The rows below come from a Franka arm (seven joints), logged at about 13 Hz.
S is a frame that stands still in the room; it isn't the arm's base.
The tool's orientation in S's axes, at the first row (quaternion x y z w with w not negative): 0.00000 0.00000 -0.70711 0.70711
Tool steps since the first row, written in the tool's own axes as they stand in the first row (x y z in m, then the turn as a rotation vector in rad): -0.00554 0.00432 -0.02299 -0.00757 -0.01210 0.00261; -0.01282 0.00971 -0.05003 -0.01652 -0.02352 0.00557; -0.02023 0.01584 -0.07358 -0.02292 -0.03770 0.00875; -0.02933 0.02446 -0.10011 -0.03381 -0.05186 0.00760; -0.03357 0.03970 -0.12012 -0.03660 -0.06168 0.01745; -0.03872 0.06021 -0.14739 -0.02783 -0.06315 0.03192; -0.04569 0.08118 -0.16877 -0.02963 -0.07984 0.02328
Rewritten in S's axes. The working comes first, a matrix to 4 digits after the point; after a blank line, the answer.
The tool's axes in the first row as the columns of a matrix, in S's axes (used below as rounded here):
0.0000 1.0000 0.0000
-1.0000 0.0000 0.0000
0.0000 0.0000 1.0000

0.00432 0.00554 -0.02299 -0.01210 0.00757 0.00261; 0.00971 0.01282 -0.05003 -0.02352 0.01652 0.00557; 0.01584 0.02023 -0.07358 -0.03770 0.02292 0.00875; 0.02446 0.02933 -0.10011 -0.05186 0.03381 0.00760; 0.03970 0.03357 -0.12012 -0.06168 0.03660 0.01745; 0.06021 0.03872 -0.14739 -0.06315 0.02783 0.03192; 0.08118 0.04569 -0.16877 -0.07984 0.02963 0.02328
